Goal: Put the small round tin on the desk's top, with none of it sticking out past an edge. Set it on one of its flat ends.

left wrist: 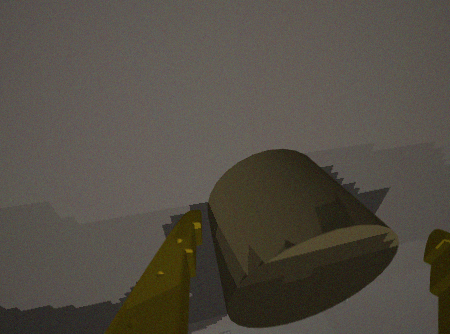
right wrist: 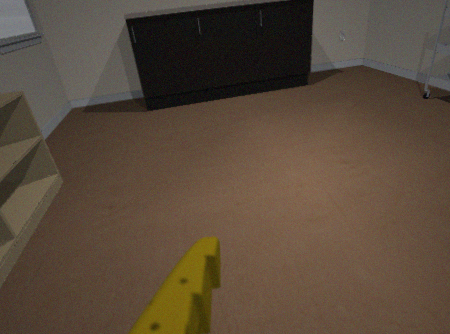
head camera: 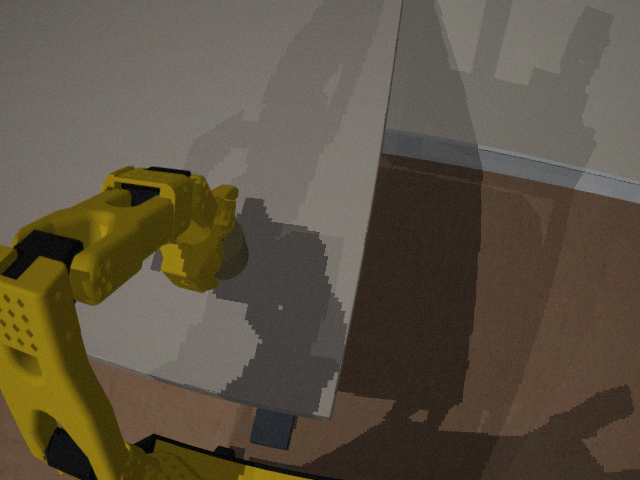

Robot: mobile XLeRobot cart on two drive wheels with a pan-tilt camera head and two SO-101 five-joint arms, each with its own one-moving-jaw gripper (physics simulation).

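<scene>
The small round tin is a dull olive-brown cylinder over the pale desk top, inward from the desk's edges in the head view. One flat end faces the left wrist camera; its far end and any contact with the desk are hidden. My left gripper is open around the tin. In the left wrist view, a narrow gap shows beside the left jaw and a wider one beside the right jaw. My right gripper is fully open, with one notched jaw showing, away from the tin.
The desk's right edge runs up the head view, with brown floor beyond. A dark blue block shows below the front edge. The right wrist view shows a dark cabinet, a wooden shelf unit and part of a wheeled cart.
</scene>
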